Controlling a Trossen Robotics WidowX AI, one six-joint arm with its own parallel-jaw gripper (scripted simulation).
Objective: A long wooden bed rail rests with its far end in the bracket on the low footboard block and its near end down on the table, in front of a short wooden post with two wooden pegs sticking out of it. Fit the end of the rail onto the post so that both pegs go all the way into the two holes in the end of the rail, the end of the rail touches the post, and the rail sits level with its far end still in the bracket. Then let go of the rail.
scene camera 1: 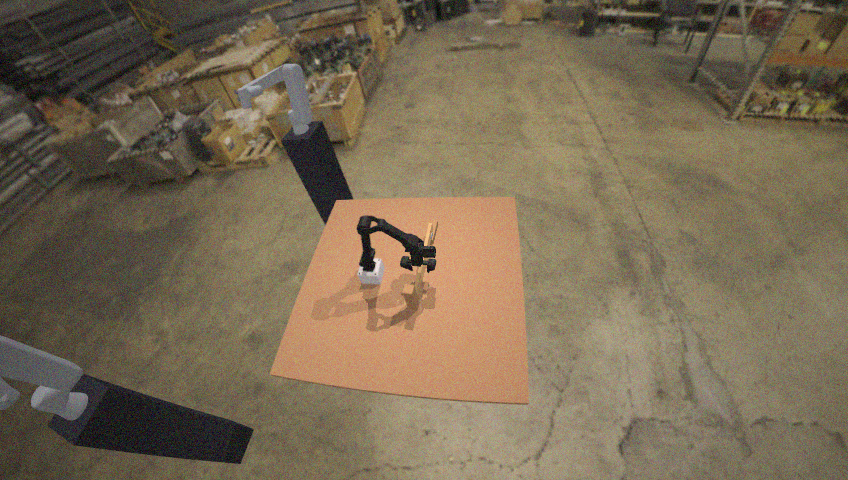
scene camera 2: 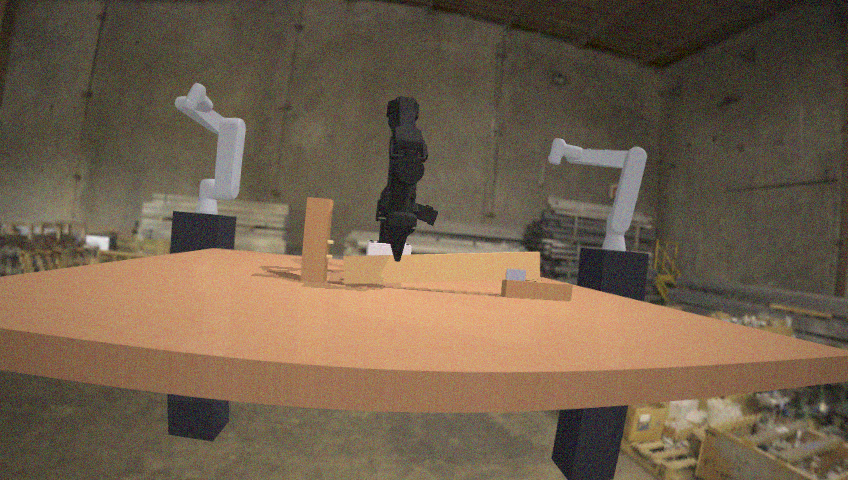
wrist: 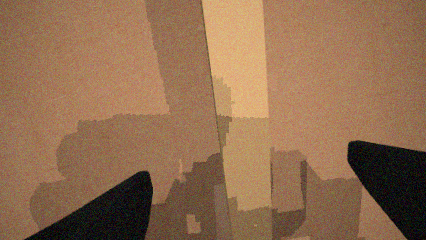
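Note:
A long wooden rail [scene camera 2: 375, 269], [wrist: 235, 44] can be seen, and so can the gripper [scene camera 2: 397, 260], [wrist: 250, 166], which is open and holds nothing.

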